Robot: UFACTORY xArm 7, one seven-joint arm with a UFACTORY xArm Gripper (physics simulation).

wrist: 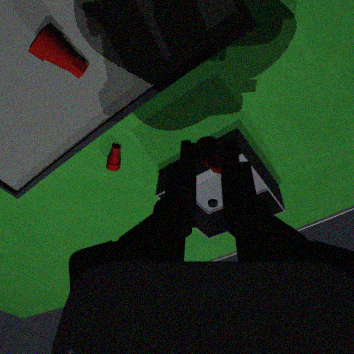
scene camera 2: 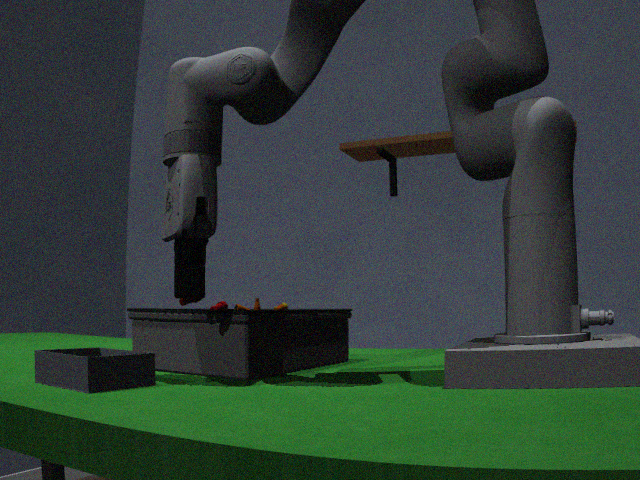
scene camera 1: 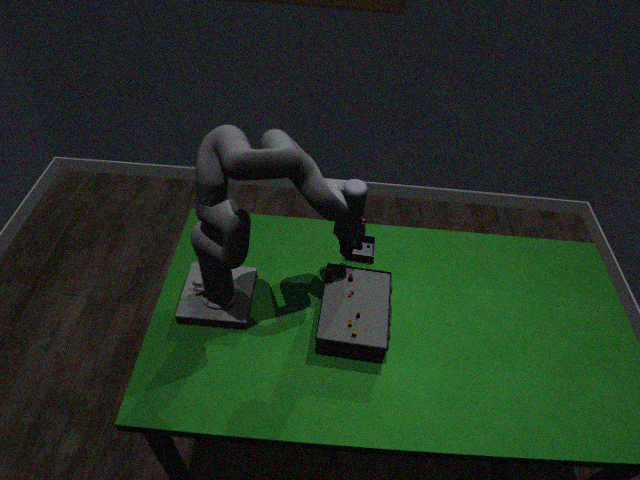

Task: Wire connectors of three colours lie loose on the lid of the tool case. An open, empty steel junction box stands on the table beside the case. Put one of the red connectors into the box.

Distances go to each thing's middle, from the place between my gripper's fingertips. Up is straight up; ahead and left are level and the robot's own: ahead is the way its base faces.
My gripper is now 6 cm short of the steel junction box [wrist: 209, 221], 11 cm to the right of it and 8 cm above it. Round my hand: tool case [scene camera 2: 238, 344]: 5 cm ahead, 20 cm to the right, 6 cm below.
